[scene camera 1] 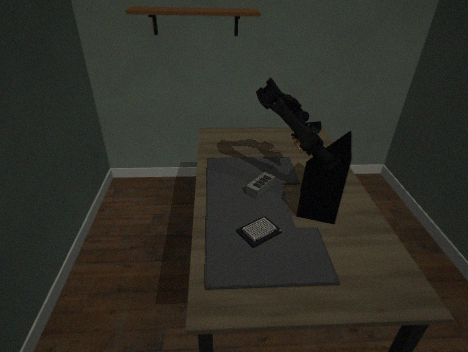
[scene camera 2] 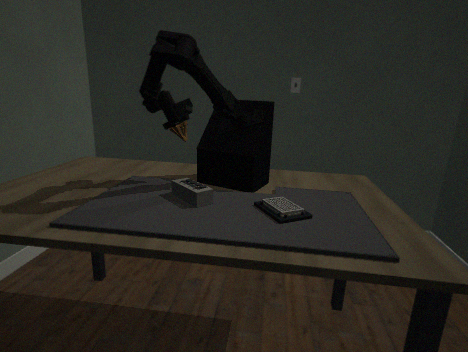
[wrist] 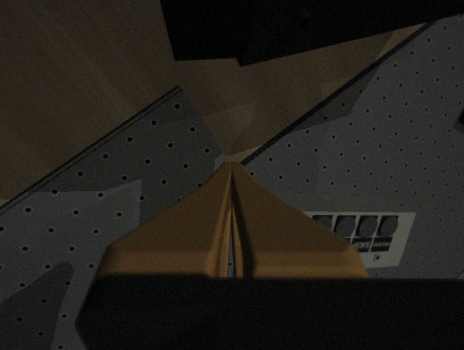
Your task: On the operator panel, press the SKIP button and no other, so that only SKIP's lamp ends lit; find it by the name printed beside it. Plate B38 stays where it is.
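Frame: origin at the arm's base, x down, y left, z ahead, level; centimetres.
Where they show: gripper, between the fingertips: (scene camera 1: 300, 152) (scene camera 2: 186, 140) (wrist: 231, 174); arm's base, origin of its link: (scene camera 1: 327, 160) (scene camera 2: 240, 123).
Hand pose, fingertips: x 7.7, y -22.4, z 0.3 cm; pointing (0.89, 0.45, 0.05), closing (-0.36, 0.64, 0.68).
Each offset is from my fingertips to the top centre of the thing. Level surfaces: height alone.
The operator panel @(dx +11.6, dy +2.5, dz +22.3 cm) (scene camera 1: 254, 189) (scene camera 2: 202, 197) (wrist: 407, 235) is a pale box with several dark round buttons. In the wrist view the name SKIP @(dx +11.8, dy +3.0, dz +23.8 cm) (wrist: 361, 245) appears upside down at the second button from the right (wrist: 367, 226); the fingers hide part of the panel. No lamp looks lit; the views are dim. A light perforated plate @(dx +14.5, dy +32.0, dz +35.2 cm) (scene camera 1: 260, 229) (scene camera 2: 283, 205) sits on a dark base; its name is unreadable, so I cannot confirm it is B38. My gripper (scene camera 2: 185, 139) (wrist: 231, 174) is shut and empty, high above the table, apart from the panel.
A grey perforated mat @(dx +17.1 cm) (scene camera 1: 230, 265) (scene camera 2: 320, 239) (wrist: 165, 150) lies on the wooden table @(dx +18.4 cm) (scene camera 1: 370, 290) (scene camera 2: 390, 210). The black arm base (scene camera 1: 325, 190) (scene camera 2: 232, 160) stands behind the mat. A dark edge shows at the right border of the wrist view.
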